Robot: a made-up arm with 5 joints.
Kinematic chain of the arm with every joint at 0, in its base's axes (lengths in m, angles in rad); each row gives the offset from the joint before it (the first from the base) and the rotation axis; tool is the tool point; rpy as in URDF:
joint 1: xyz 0 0 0.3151 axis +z
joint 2: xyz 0 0 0 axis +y
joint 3: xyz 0.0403 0 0.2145 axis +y
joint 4: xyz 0.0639 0 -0.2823 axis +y
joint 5: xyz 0.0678 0 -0.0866 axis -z
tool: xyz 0 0 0 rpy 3.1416 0 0
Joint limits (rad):
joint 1: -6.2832..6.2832
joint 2: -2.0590..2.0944
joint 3: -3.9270..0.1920
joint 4: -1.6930..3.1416
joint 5: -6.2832..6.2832
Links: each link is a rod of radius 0.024 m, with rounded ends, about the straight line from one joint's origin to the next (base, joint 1, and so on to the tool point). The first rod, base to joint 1, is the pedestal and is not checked.
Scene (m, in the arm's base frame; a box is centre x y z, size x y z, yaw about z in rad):
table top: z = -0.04
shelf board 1: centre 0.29 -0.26 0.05 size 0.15 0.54 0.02 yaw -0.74
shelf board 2: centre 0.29 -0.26 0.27 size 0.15 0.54 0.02 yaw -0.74
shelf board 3: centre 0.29 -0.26 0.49 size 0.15 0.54 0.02 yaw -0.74
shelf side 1: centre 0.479 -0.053 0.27 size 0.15 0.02 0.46 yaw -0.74
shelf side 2: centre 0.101 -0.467 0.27 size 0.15 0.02 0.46 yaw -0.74
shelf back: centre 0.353 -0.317 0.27 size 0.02 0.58 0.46 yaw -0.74
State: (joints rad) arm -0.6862 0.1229 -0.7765 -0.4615 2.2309
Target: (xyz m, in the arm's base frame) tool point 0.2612 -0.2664 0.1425
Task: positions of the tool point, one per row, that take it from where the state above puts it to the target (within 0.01 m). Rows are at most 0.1 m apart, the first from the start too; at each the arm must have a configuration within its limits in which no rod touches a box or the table.
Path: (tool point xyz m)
1: 0.2649 -0.2103 0.3692
2: 0.2195 -0.1688 0.3692
3: 0.1719 -0.1281 0.3606
4: 0.1830 -0.1557 0.2940
5: 0.1741 -0.1688 0.2183
6: 0.1469 -0.1620 0.1425
7: 0.1857 -0.1996 0.1401
8: 0.2240 -0.2345 0.1401
9: 0.2612 -0.2664 0.1425

